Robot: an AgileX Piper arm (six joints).
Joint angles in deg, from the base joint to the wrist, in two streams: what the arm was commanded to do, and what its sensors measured. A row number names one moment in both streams.
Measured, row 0:
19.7, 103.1, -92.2, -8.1, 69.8, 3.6
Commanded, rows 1 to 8:
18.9, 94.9, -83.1, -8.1, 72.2, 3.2
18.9, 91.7, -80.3, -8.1, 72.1, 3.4
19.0, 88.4, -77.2, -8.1, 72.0, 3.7
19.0, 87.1, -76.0, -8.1, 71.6, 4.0
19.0, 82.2, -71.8, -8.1, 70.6, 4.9
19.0, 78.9, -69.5, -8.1, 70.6, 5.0
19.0, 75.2, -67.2, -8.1, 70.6, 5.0
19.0, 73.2, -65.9, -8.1, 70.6, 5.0
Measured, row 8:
19.1, 77.4, -68.9, -8.0, 69.9, 4.2
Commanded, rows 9 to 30:
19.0, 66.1, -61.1, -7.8, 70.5, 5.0
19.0, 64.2, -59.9, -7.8, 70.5, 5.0
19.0, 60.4, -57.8, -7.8, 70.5, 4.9
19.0, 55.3, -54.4, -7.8, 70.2, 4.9
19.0, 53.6, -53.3, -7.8, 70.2, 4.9
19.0, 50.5, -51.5, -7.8, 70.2, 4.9
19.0, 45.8, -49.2, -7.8, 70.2, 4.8
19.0, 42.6, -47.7, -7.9, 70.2, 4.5
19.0, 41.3, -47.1, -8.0, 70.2, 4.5
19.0, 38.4, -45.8, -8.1, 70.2, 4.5
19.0, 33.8, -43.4, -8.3, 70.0, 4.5
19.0, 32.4, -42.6, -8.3, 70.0, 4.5
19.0, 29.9, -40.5, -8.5, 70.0, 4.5
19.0, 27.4, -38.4, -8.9, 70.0, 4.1
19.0, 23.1, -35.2, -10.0, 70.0, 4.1
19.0, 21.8, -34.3, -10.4, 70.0, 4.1
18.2, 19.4, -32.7, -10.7, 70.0, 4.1
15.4, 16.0, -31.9, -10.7, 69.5, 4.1
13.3, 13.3, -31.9, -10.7, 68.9, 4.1
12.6, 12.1, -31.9, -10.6, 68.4, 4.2
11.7, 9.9, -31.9, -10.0, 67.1, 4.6
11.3, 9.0, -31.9, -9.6, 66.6, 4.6
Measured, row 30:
12.1, 10.5, -32.1, -9.6, 68.2, 4.6
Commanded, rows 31 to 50:
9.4, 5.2, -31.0, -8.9, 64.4, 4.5
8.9, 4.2, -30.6, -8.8, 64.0, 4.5
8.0, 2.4, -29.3, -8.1, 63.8, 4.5
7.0, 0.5, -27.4, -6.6, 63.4, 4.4
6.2, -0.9, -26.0, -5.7, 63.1, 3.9
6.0, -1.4, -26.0, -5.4, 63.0, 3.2
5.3, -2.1, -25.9, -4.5, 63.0, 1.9
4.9, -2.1, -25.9, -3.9, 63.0, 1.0
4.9, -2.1, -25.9, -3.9, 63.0, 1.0
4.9, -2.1, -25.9, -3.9, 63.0, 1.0
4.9, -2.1, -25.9, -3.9, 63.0, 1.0
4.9, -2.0, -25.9, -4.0, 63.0, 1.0
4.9, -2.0, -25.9, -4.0, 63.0, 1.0
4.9, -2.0, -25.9, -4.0, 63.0, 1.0
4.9, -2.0, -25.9, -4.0, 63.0, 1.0
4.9, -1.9, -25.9, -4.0, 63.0, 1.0
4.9, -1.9, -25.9, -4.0, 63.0, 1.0
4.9, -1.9, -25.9, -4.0, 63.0, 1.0
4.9, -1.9, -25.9, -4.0, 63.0, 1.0
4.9, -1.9, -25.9, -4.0, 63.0, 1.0
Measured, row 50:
5.3, -0.2, -26.1, -3.7, 63.8, 1.9
